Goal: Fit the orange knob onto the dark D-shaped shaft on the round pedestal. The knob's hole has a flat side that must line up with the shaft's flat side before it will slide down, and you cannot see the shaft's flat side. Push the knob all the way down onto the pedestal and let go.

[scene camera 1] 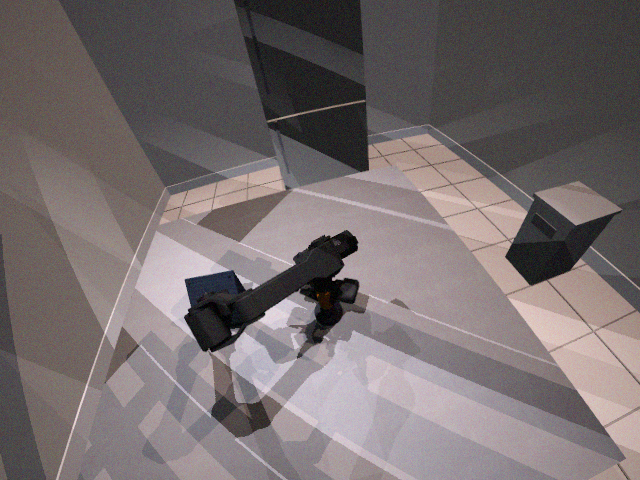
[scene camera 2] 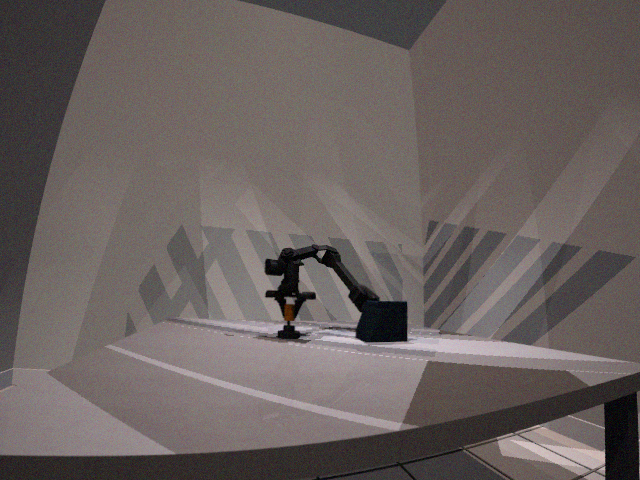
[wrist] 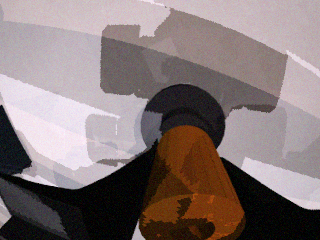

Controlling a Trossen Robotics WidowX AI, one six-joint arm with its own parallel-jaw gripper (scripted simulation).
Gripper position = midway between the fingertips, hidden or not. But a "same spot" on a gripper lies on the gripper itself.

gripper: scene camera 1 325,301; scene camera 2; wrist
same spot on gripper: (wrist: 117,199) = (scene camera 2: 295,304)
